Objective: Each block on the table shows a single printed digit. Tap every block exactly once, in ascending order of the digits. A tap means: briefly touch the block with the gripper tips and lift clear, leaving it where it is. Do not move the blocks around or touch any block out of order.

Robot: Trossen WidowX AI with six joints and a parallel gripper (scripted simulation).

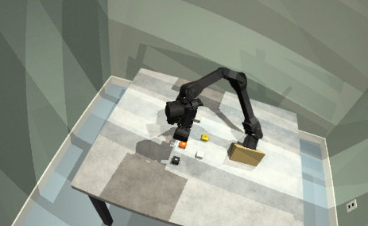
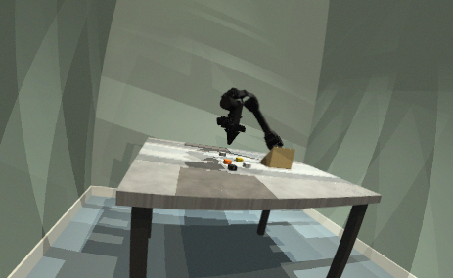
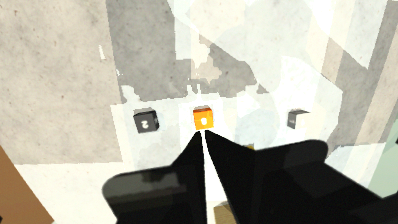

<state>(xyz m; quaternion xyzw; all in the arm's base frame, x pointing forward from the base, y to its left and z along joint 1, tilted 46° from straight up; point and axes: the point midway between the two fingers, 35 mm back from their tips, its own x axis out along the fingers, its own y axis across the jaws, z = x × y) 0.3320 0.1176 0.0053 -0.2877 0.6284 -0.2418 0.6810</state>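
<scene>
Now: gripper tip 9 cm above the orange block, 1 cm to the left of it and 1 cm past it. From my gripper tip the other things lie so: white block (11 cm behind, 9 cm below, 1 cm to the left); yellow block (11 cm behind, 10 cm to the right, 9 cm below); dark block (9 cm to the left, 9 cm below, 1 cm behind).
</scene>
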